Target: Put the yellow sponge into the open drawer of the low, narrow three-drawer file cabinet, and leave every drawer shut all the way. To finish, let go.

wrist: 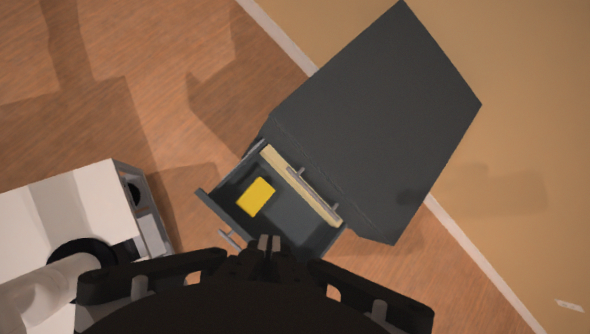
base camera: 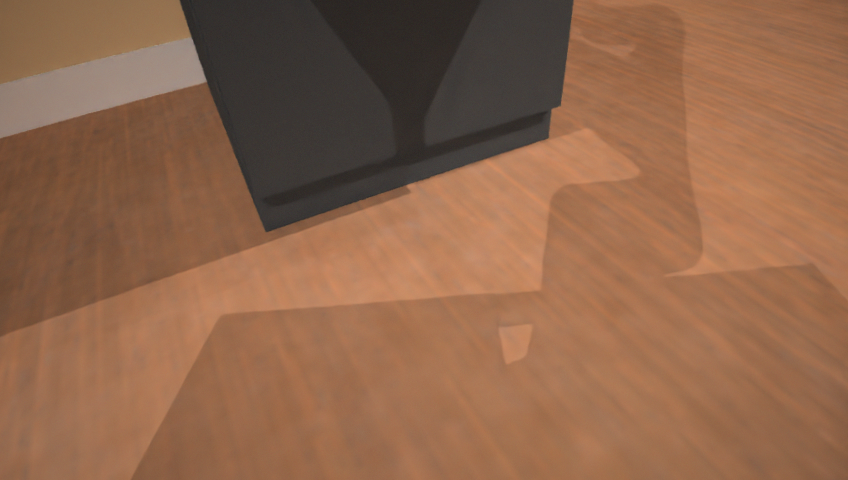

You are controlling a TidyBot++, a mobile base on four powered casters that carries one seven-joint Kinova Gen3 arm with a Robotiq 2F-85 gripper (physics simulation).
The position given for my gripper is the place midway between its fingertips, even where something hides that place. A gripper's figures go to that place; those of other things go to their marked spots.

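Labels:
The lens has my gripper (wrist: 268,248) at 0.18 m from the lens; a yellow sponge (wrist: 256,195) is 0.68 m from the lens.

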